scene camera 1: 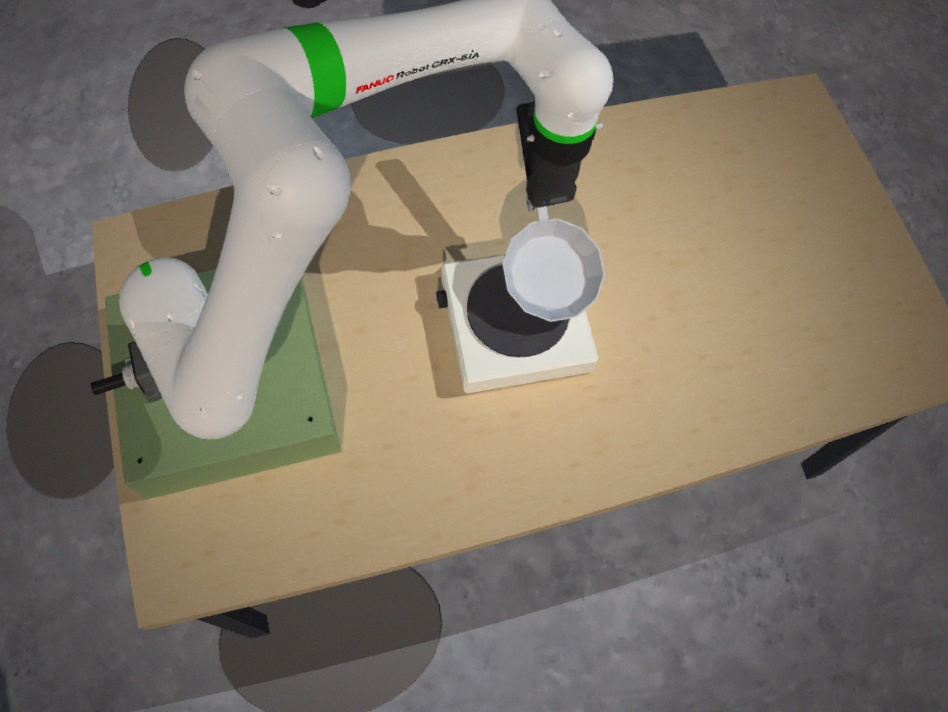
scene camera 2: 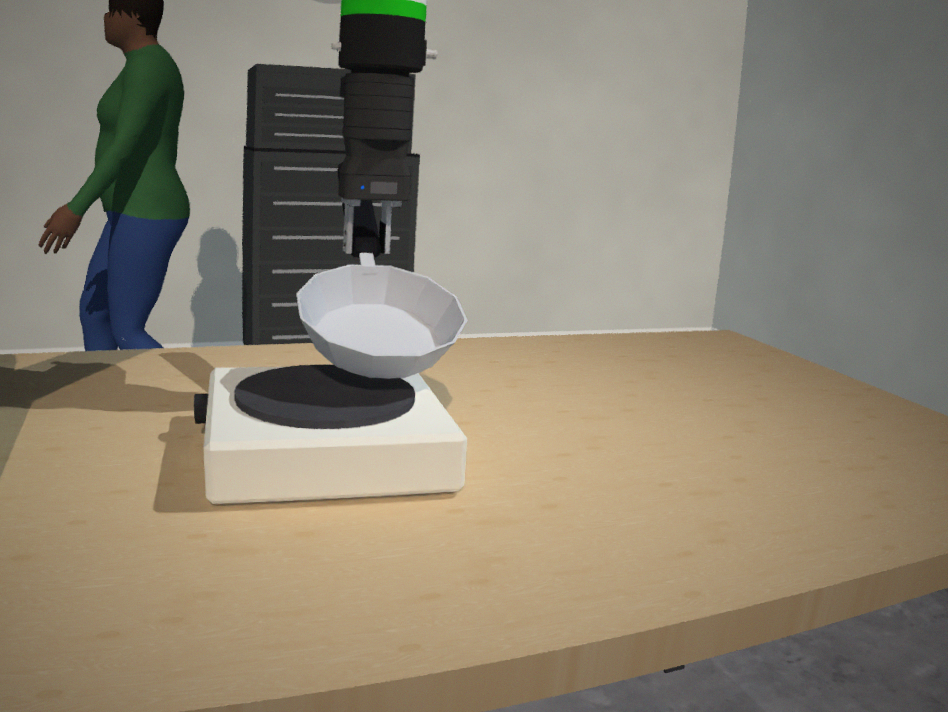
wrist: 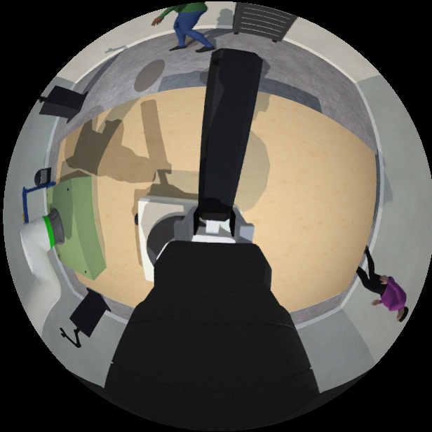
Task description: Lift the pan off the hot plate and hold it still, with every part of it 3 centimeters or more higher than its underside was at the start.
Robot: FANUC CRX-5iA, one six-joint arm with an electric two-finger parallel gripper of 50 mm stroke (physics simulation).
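Frame: origin at the arm's base, x left, y ahead, z down, level; metres.
Seen in the pictures: gripper, fingertip midpoint: point(scene camera 1: 541, 202) point(scene camera 2: 366, 252).
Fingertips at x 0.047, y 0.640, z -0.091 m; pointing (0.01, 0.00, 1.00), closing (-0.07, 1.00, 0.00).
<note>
Pixels of each thing's middle, then the offset from my fingertips to it. "*": a spot on its surface instead. Level surfaces: height alone.
- light grey pan, body centre: point(scene camera 2: 368, 258) point(scene camera 1: 543, 212) dz +0.004, dx -0.017, dy -0.003 m
- white hot plate, body centre: point(scene camera 2: 317, 423) point(scene camera 1: 513, 317) dz +0.159, dx -0.122, dy -0.086 m
- dark round heating disc, surface spot: point(scene camera 2: 306, 394) point(scene camera 1: 509, 316) * dz +0.122, dx -0.133, dy -0.101 m
- hot plate's black knob, body centre: point(scene camera 2: 202, 408) point(scene camera 1: 442, 299) dz +0.160, dx -0.044, dy -0.196 m
- wooden table, its level: dz +0.195 m
The light grey pan point(scene camera 1: 553, 268) point(scene camera 2: 375, 329) is tilted, its bowl opening toward scene camera 2 and its black handle point(wrist: 227, 135) sloping up behind the gripper. My gripper point(scene camera 2: 367, 246) point(wrist: 214, 215) is shut on the handle near the bowl. The bowl hangs over the back right part of the white hot plate point(scene camera 1: 490, 374) point(scene camera 2: 337, 469) point(wrist: 155, 206). Its lowest edge overlaps the dark round heating disc point(scene camera 1: 505, 329) point(scene camera 2: 306, 394) in scene camera 2; I cannot tell how large the gap beneath it is. In the wrist view most of the bowl is hidden behind the gripper body.
The hot plate's black knob point(scene camera 1: 441, 298) point(scene camera 2: 200, 408) sticks out on its left side. The green base block point(scene camera 1: 306, 383) point(wrist: 82, 225) stands at the left of the wooden table point(scene camera 1: 728, 268) point(scene camera 2: 651, 498) point(wrist: 320, 200). A dark drawer cabinet point(scene camera 2: 291, 183) and a person point(scene camera 2: 141, 137) stand behind the table.
</note>
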